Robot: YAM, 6 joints.
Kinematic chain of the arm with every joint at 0, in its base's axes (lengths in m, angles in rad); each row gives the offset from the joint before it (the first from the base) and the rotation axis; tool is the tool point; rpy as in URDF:
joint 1: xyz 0 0 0.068 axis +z
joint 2: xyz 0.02 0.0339 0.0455 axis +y
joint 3: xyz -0.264 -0.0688 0 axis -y
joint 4: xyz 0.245 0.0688 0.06 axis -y
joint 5: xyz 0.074 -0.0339 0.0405 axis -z
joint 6: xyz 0.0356 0 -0.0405 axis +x
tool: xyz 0 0 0 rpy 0 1.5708 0
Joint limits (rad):
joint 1: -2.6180..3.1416
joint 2: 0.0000..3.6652
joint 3: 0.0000..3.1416
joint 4: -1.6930..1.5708
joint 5: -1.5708..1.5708
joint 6: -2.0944..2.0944
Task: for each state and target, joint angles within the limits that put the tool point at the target. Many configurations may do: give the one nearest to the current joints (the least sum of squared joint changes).
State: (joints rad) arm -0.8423 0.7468 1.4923 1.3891 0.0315 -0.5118
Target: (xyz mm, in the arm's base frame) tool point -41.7 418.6 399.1
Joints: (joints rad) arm -1.4697 0.1589 1.7725 1.5134 -0.0214 -0.5118
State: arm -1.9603 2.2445 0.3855 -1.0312 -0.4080 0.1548
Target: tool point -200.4 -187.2 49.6
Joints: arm -2.4364 2.0920 0.9794 -0.8373 -0.3637 0.1548
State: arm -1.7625 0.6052 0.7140 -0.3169 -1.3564 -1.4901
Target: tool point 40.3 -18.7 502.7
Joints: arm -1.3452 0.6053 1.2734 -0.1428 -1.4021 -1.4901
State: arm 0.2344 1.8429 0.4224 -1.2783 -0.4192 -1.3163
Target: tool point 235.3 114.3 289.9
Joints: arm 0.3899 1.4099 1.2356 -1.0920 -0.4748 -1.3163
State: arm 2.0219 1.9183 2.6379 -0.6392 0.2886 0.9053
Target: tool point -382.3 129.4 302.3
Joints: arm 2.8339 1.9307 1.8584 -1.1035 0.2139 0.9053
